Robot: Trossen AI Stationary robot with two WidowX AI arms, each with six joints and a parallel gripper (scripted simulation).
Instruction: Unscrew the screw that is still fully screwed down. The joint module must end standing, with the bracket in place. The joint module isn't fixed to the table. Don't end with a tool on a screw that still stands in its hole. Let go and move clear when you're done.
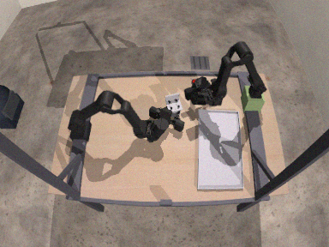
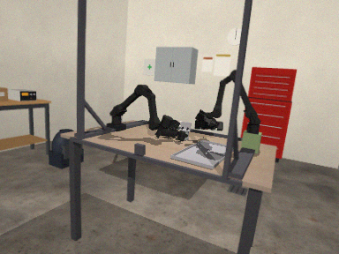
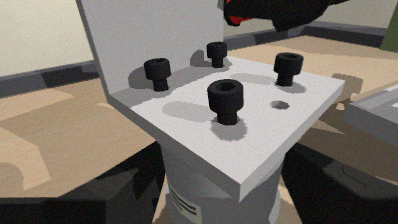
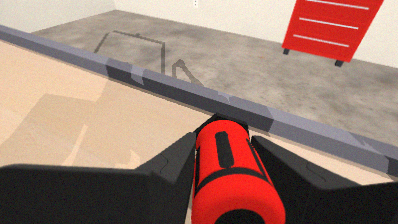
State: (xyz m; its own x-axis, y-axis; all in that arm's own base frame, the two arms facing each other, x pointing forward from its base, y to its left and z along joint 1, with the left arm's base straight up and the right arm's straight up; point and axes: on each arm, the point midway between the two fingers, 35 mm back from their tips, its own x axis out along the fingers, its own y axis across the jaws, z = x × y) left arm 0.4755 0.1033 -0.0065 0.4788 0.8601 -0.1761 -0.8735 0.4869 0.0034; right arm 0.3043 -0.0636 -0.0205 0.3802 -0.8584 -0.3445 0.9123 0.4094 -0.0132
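Note:
Right now my left hand is 2 cm short of the joint module, 2 cm to the left of it and 1 cm above it. Round my left hand: red screwdriver (13 cm ahead, 15 cm to the right, 5 cm above); dark frame rail (28 cm ahead, 3 cm to the right, 3 cm below); l-shaped bracket (2 cm ahead, 2 cm to the right, 4 cm above).

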